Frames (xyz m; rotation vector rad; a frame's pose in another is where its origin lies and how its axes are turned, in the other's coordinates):
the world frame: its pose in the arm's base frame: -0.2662 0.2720 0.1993 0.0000 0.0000 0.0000
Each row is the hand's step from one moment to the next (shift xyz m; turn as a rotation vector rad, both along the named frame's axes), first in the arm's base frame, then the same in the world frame.
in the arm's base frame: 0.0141 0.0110 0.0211 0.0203 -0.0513 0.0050
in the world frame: 0.0141 0.0110 0.0211 0.0203 -0.0513 0.0050
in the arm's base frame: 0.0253 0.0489 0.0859 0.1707 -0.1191 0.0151
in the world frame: 0.0253 0.0489 0.0859 0.1707 -0.1191 0.0151
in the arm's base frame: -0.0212 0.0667 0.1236 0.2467 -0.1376 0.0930
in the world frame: -0.0212 0.0667 0.1236 0.2467 -0.1376 0.0930
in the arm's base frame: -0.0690 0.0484 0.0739 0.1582 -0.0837 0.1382
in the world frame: -0.0690 0.0484 0.0739 0.1582 -0.0837 0.1382
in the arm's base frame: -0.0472 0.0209 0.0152 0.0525 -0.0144 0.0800
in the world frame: -0.0472 0.0209 0.0152 0.0525 -0.0144 0.0800
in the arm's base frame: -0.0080 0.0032 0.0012 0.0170 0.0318 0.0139
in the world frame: -0.0080 0.0032 0.0012 0.0170 0.0318 0.0139
